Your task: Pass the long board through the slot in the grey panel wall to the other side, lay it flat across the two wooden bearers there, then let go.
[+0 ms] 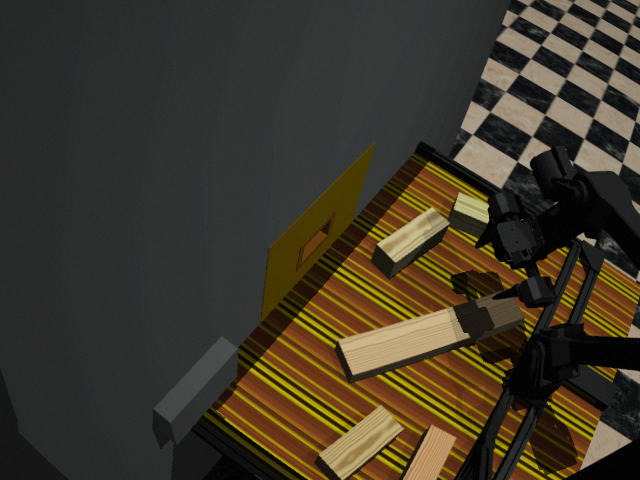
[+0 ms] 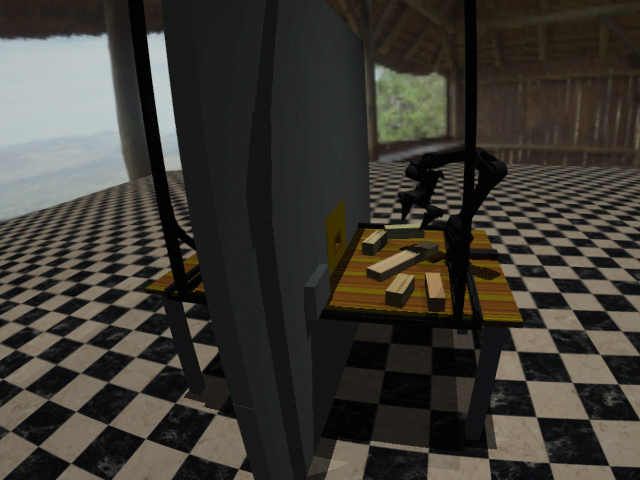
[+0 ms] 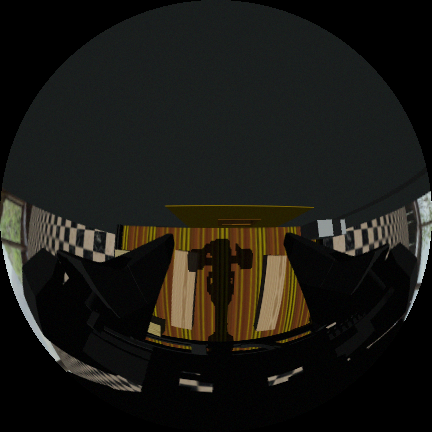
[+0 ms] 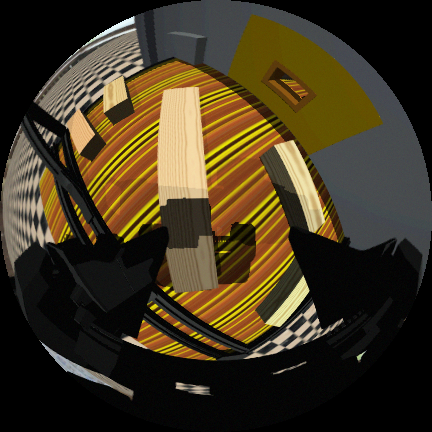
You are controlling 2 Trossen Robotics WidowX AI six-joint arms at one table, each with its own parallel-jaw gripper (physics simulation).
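Frame: origin at the left arm's base, x right, y up, z back, level; metres.
Seen in the pictures: left gripper, fingertip midpoint: (image 3: 230, 239); right gripper, fingertip midpoint: (image 1: 485, 272) (image 2: 411, 225) (image 4: 230, 232); left arm's base at its link origin: (image 3: 220, 350); right arm's base at its link origin: (image 1: 531, 385).
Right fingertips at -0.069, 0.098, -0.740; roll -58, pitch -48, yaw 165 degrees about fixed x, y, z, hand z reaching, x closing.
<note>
Pixels of each thing's top centre, then the offset from my right fingertips to it, as dx, dy, dz. "pt": a spot on its surface instead.
- long board at its top centre: (image 4: 180, 167) (image 1: 439, 329) (image 2: 405, 255) +0.083, -0.084, +0.015
- slot at a spot on its surface: (image 1: 315, 245) pt +0.098, -0.053, +0.258
- two at its top centre: (image 1: 362, 441) (image 4: 113, 90) (image 2: 400, 282) +0.327, -0.070, +0.014
- grey block at a spot on its surface: (image 1: 196, 384) pt +0.418, -0.017, +0.236
The long board (image 1: 398, 343) (image 2: 393, 264) (image 4: 182, 145) lies flat on the striped table, on the right arm's side of the grey panel wall (image 1: 155, 155) (image 2: 222, 155) (image 3: 215, 100) (image 4: 350, 175). The slot (image 1: 315, 245) (image 2: 337, 241) (image 3: 239, 222) sits in a yellow plate (image 1: 343, 198) (image 2: 336, 219) (image 3: 190, 215) (image 4: 260, 50). My right gripper (image 1: 488, 271) (image 2: 414, 222) (image 4: 230, 232) is open and empty above the board's end away from the wall. My left gripper (image 3: 230, 239) is open and empty on the other side, above two bearers, one (image 3: 183, 295) at the left and one (image 3: 271, 295) at the right.
Beside the board lie loose wooden blocks: one (image 1: 410, 240) (image 2: 374, 241) (image 4: 302, 180) near the wall, one (image 1: 470, 211) (image 4: 287, 305) behind it, and two (image 1: 361, 441) (image 4: 117, 95) (image 2: 435, 290) opposite. A grey block (image 1: 196, 384) (image 2: 316, 291) juts from the wall. Black frame bars stand by the right arm.
</note>
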